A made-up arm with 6 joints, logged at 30 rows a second.
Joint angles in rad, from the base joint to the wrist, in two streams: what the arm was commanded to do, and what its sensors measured. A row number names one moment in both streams.
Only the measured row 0 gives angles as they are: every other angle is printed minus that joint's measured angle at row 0.
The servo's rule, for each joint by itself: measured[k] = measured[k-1] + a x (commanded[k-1-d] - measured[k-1]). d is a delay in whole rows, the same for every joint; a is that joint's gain. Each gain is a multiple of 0.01, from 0.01 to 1. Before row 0 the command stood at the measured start. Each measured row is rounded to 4 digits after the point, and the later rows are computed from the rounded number. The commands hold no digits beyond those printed.
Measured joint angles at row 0:
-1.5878, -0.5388, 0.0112, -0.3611, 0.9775, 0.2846
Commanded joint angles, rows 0 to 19:
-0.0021, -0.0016, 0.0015, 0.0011, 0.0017, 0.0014
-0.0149, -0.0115, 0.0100, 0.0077, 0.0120, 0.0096
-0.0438, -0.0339, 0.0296, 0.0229, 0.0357, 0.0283
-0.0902, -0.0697, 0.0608, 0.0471, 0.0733, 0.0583
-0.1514, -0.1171, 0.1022, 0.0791, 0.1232, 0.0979
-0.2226, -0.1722, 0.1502, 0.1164, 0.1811, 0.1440
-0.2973, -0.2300, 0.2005, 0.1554, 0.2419, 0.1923
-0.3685, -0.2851, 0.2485, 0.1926, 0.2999, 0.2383
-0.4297, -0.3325, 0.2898, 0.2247, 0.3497, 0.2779
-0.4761, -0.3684, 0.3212, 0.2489, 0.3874, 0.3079
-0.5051, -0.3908, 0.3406, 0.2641, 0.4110, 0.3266
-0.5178, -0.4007, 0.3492, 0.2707, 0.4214, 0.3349
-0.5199, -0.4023, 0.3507, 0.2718, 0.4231, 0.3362
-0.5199, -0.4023, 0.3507, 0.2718, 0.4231, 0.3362
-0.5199, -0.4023, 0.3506, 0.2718, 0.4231, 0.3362
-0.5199, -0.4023, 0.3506, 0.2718, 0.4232, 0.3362
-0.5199, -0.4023, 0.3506, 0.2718, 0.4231, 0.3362
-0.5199, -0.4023, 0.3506, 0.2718, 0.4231, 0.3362
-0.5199, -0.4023, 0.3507, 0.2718, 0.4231, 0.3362
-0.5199, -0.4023, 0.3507, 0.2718, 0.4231, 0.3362
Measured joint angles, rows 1 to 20:
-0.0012, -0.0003, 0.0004, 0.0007, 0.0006, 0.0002
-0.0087, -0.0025, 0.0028, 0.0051, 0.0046, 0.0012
-0.0280, -0.0088, 0.0095, 0.0163, 0.0155, 0.0042
-0.0622, -0.0210, 0.0223, 0.0357, 0.0357, 0.0102
-0.1113, -0.0402, 0.0423, 0.0630, 0.0663, 0.0198
-0.1725, -0.0666, 0.0693, 0.0966, 0.1065, 0.0335
-0.2411, -0.0993, 0.1021, 0.1336, 0.1539, 0.0510
-0.3112, -0.1365, 0.1387, 0.1708, 0.2050, 0.0716
-0.3764, -0.1757, 0.1765, 0.2048, 0.2556, 0.0943
-0.4312, -0.2142, 0.2127, 0.2326, 0.3017, 0.1178
-0.4718, -0.2495, 0.2447, 0.2524, 0.3400, 0.1408
-0.4971, -0.2797, 0.2708, 0.2639, 0.3685, 0.1622
-0.5096, -0.3042, 0.2908, 0.2689, 0.3876, 0.1813
-0.5153, -0.3238, 0.3058, 0.2707, 0.4000, 0.1983
-0.5178, -0.3395, 0.3170, 0.2714, 0.4081, 0.2135
-0.5190, -0.3521, 0.3254, 0.2717, 0.4134, 0.2270
-0.5195, -0.3621, 0.3317, 0.2718, 0.4168, 0.2390
-0.5197, -0.3701, 0.3364, 0.2718, 0.4190, 0.2497
-0.5198, -0.3765, 0.3400, 0.2718, 0.4204, 0.2592
-0.5199, -0.3817, 0.3427, 0.2718, 0.4213, 0.2677
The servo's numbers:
d 0
a 0.55 0.20 0.25 0.63 0.35 0.11

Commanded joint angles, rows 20 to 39:
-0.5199, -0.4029, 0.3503, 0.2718, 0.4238, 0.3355
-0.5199, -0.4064, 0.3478, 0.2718, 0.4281, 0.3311
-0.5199, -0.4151, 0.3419, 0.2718, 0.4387, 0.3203
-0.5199, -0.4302, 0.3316, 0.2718, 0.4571, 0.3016
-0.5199, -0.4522, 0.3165, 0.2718, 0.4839, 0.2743
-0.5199, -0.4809, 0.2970, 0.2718, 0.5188, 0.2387
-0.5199, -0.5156, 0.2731, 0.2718, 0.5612, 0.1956
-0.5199, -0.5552, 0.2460, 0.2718, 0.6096, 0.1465
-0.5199, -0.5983, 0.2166, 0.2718, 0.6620, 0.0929
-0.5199, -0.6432, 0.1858, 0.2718, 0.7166, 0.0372
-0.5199, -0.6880, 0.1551, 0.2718, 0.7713, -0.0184
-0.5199, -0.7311, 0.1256, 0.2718, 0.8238, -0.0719
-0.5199, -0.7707, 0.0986, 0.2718, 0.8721, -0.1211
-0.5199, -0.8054, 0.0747, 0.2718, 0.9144, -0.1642
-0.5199, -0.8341, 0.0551, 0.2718, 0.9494, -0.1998
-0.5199, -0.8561, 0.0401, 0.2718, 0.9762, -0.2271
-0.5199, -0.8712, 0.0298, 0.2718, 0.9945, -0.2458
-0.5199, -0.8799, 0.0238, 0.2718, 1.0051, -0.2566
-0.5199, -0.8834, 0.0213, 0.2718, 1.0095, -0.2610
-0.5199, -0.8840, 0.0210, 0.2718, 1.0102, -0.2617
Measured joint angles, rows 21 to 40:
-0.5199, -0.3859, 0.3446, 0.2718, 0.4222, 0.2752
-0.5199, -0.3900, 0.3454, 0.2718, 0.4243, 0.2813
-0.5199, -0.3950, 0.3445, 0.2718, 0.4293, 0.2856
-0.5199, -0.4020, 0.3413, 0.2718, 0.4390, 0.2874
-0.5199, -0.4120, 0.3351, 0.2718, 0.4547, 0.2860
-0.5199, -0.4258, 0.3256, 0.2718, 0.4771, 0.2808
-0.5199, -0.4438, 0.3125, 0.2718, 0.5065, 0.2714
-0.5199, -0.4661, 0.2959, 0.2718, 0.5426, 0.2577
-0.5199, -0.4925, 0.2761, 0.2718, 0.5844, 0.2396
-0.5199, -0.5226, 0.2535, 0.2718, 0.6307, 0.2173
-0.5199, -0.5557, 0.2289, 0.2718, 0.6799, 0.1914
-0.5199, -0.5908, 0.2031, 0.2718, 0.7303, 0.1624
-0.5199, -0.6268, 0.1770, 0.2718, 0.7799, 0.1312
-0.5199, -0.6625, 0.1514, 0.2718, 0.8270, 0.0987
-0.5199, -0.6968, 0.1273, 0.2718, 0.8698, 0.0659
-0.5199, -0.7287, 0.1055, 0.2718, 0.9070, 0.0337
-0.5199, -0.7572, 0.0866, 0.2718, 0.9376, 0.0030
-0.5199, -0.7817, 0.0709, 0.2718, 0.9612, -0.0256
-0.5199, -0.8020, 0.0585, 0.2718, 0.9781, -0.0515
-0.5199, -0.8184, 0.0491, 0.2718, 0.9893, -0.0746

